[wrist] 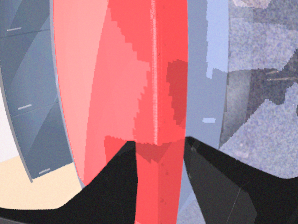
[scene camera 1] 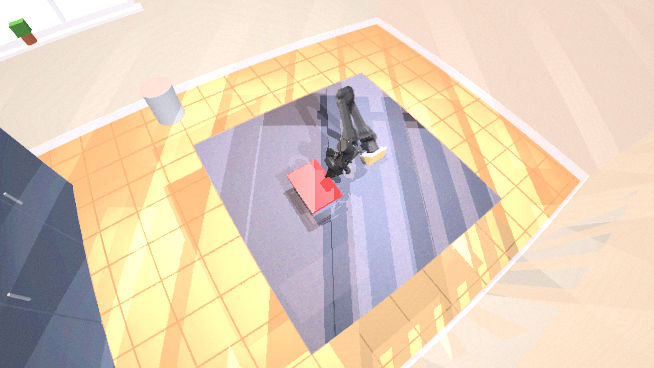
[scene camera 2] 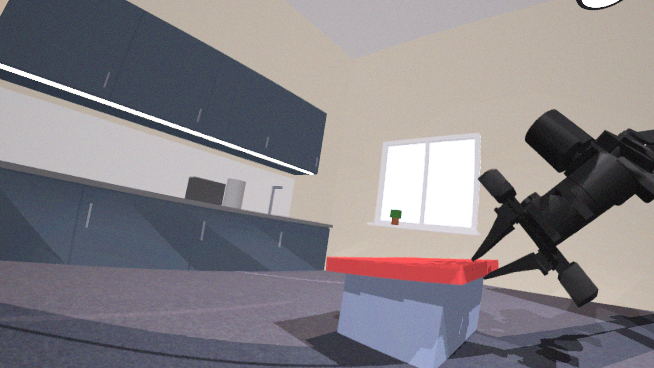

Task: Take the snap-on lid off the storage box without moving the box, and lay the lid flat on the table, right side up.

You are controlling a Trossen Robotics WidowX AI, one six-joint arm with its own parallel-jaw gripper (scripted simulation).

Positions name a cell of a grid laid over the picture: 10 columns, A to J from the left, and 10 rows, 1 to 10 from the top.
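Lid: scene camera 1 (E6), scene camera 2 (G8), wrist view (E4).
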